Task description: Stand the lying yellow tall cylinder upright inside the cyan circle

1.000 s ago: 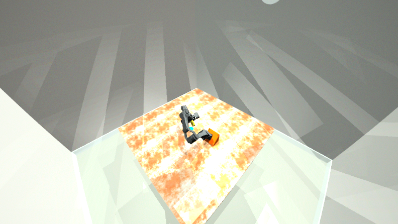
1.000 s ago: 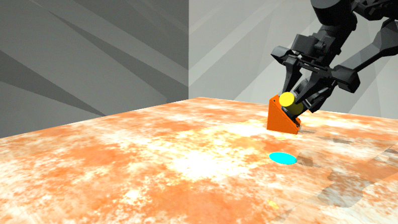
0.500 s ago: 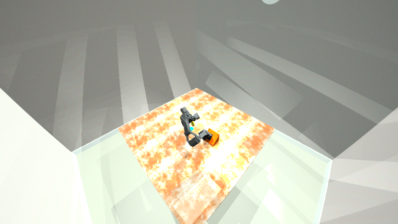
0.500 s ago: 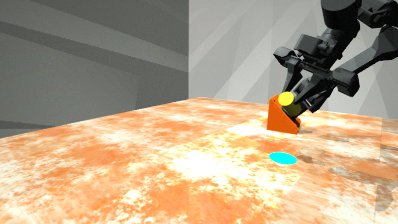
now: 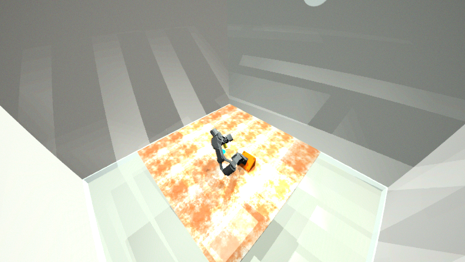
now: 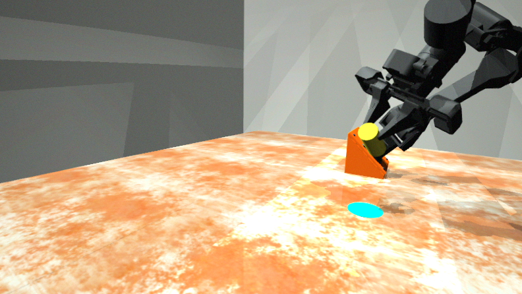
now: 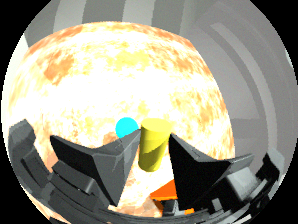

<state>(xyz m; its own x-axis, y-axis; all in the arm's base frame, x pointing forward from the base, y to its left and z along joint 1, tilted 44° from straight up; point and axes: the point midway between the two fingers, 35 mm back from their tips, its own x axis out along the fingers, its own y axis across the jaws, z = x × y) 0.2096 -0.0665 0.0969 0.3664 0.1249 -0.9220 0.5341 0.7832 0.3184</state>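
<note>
My gripper tip is now 2 cm short of the cyan circle, 1 cm to the right of it and 13 cm above it. Round my gripper tip: yellow tall cylinder (2 cm behind, 1 cm below).
</note>
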